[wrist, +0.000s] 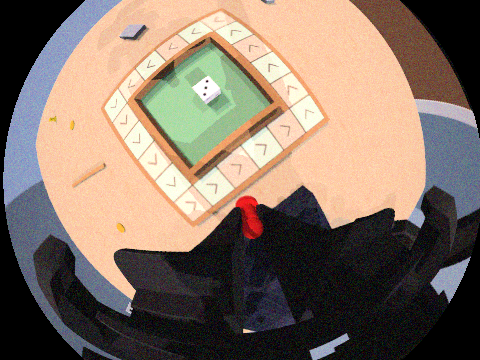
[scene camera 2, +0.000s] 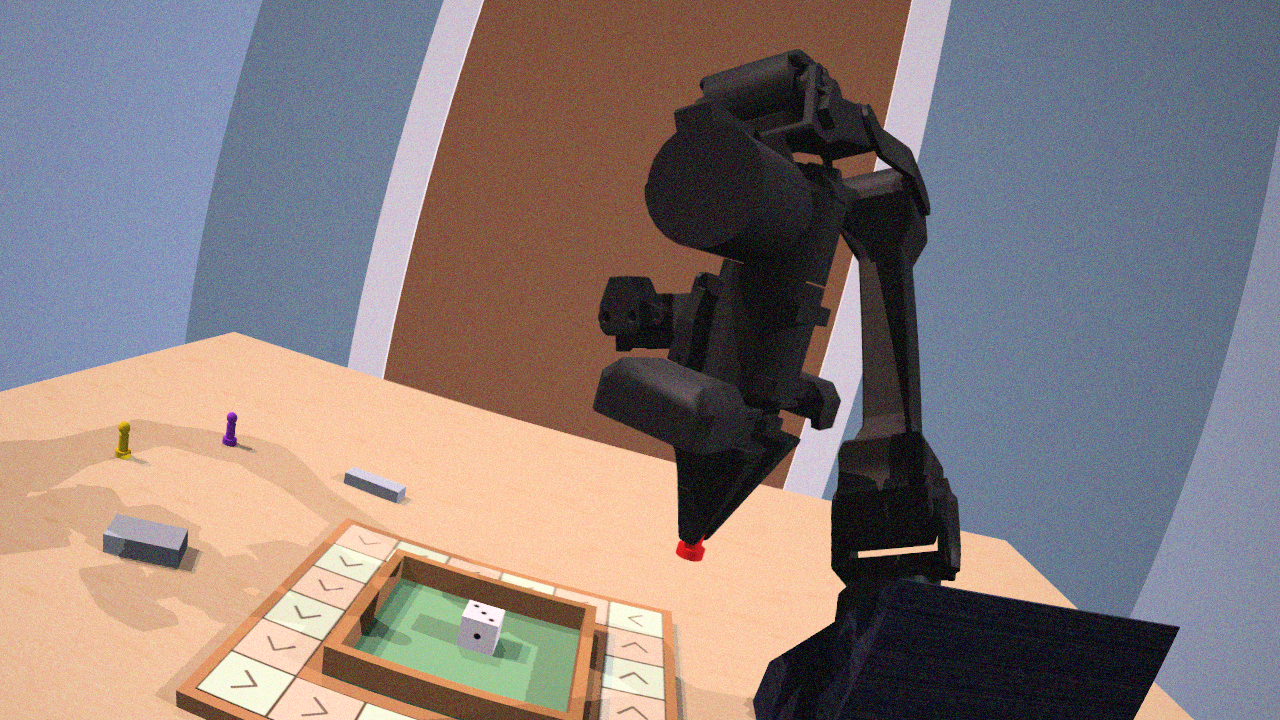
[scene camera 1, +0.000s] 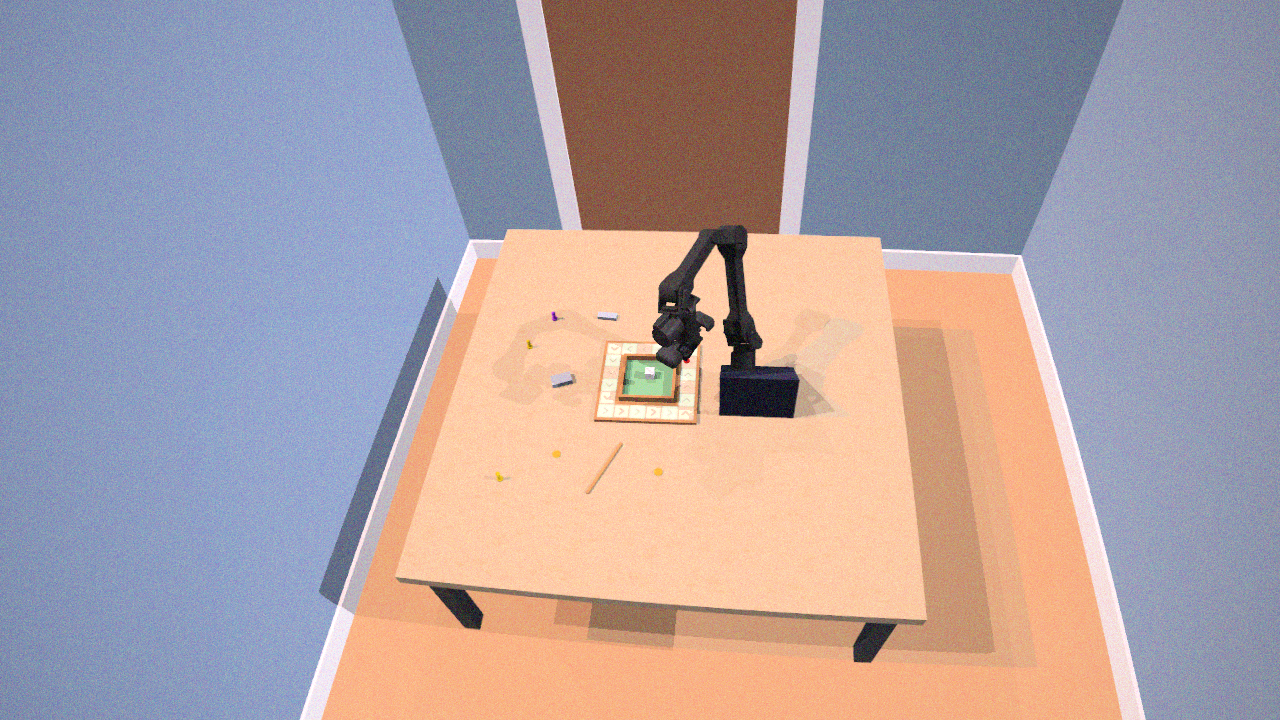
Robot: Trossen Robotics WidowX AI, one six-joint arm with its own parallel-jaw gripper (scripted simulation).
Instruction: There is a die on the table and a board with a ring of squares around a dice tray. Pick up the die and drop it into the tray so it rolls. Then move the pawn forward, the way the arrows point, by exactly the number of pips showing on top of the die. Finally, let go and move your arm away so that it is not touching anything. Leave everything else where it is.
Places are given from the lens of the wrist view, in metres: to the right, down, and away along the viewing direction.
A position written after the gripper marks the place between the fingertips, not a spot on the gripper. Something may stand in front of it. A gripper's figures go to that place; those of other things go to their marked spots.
gripper (wrist: 248, 212): 0.00, 0.02, 0.10
red pawn (wrist: 252, 227): 0.01, 0.02, 0.08
dice tray (wrist: 195, 128): -0.07, -0.07, 0.20
The marked spots on the dice tray and the red pawn are 0.17 m apart.
